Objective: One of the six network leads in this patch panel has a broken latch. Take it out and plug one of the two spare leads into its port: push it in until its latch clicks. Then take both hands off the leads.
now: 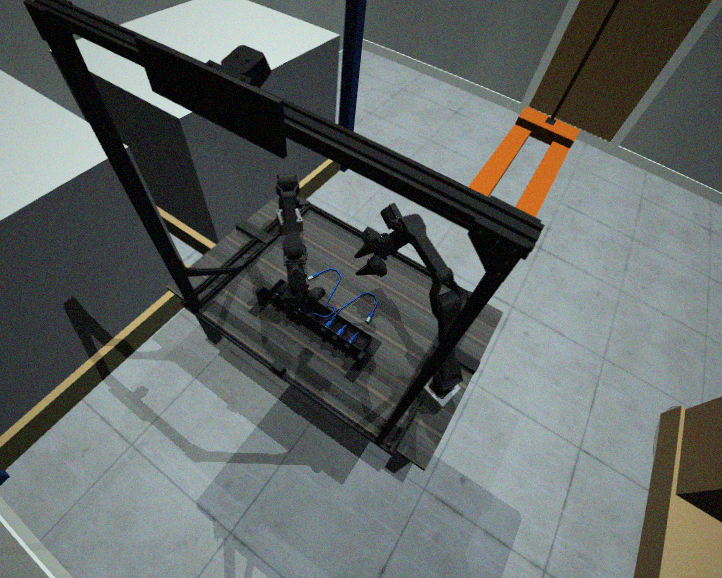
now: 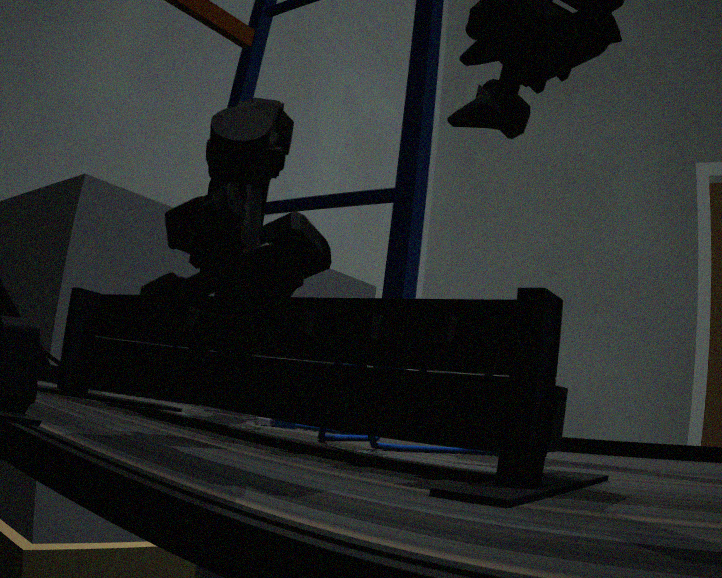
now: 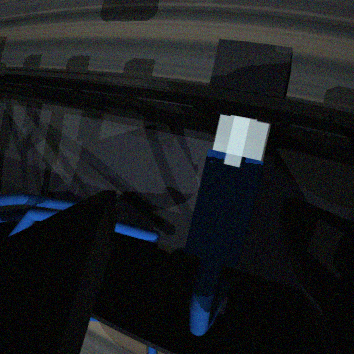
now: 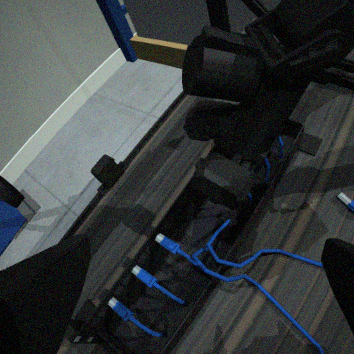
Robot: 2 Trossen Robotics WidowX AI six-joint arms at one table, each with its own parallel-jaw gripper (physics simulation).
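Places are measured from the left arm's base along level axes (x right, y back, z down), in metres.
Pixels of known places: left gripper, fingertip midpoint: (image 1: 305,310) (image 3: 200,206); right gripper, fingertip midpoint: (image 1: 355,265) (image 2: 456,93) (image 4: 209,250); right arm's base at its link origin: (image 1: 441,386).
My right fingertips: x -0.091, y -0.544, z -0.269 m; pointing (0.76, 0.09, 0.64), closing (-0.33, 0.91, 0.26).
Ahead of a thing's pixels: the offset from my right fingertips to its top centre. "spot": to the spot under its first point. Level surfaces: height alone.
The dark patch panel (image 1: 364,348) (image 2: 385,337) lies across the table. Three blue leads with pale plugs @[dx +0.116, dy -0.062, dz +0.243 m] (image 4: 167,243) @[dx +0.085, dy -0.105, dz +0.243 m] (image 4: 145,276) @[dx +0.054, dy -0.149, dz +0.243 m] (image 4: 120,308) sit in it near one end; parts of more blue leads show beyond my left gripper. Two loose spare leads @[spot: dx -0.077, dy -0.043, dz +0.331 m] (image 1: 369,318) @[spot: dx +0.085, dy +0.222, dz +0.331 m] (image 1: 311,277) curve beside the panel. My left gripper (image 1: 304,296) (image 3: 200,206) is low at the panel, its fingers open around a blue lead with a clear plug @[dx +0.188, dy +0.040, dz +0.243 m] (image 3: 241,139). Its far finger is very dark. My right gripper (image 1: 356,263) (image 2: 455,91) is open and empty, high above the table. Latch condition cannot be made out.
A black gantry frame (image 1: 385,163) stands over the table @[dz +0.339 m] (image 1: 325,379). Spare cables @[spot: dx -0.010, dy +0.051, dz +0.333 m] (image 4: 280,300) cross the panel's edge and the table. An orange pallet jack (image 1: 498,161) stands on the floor behind. A brown box (image 1: 692,449) is at the lower right.
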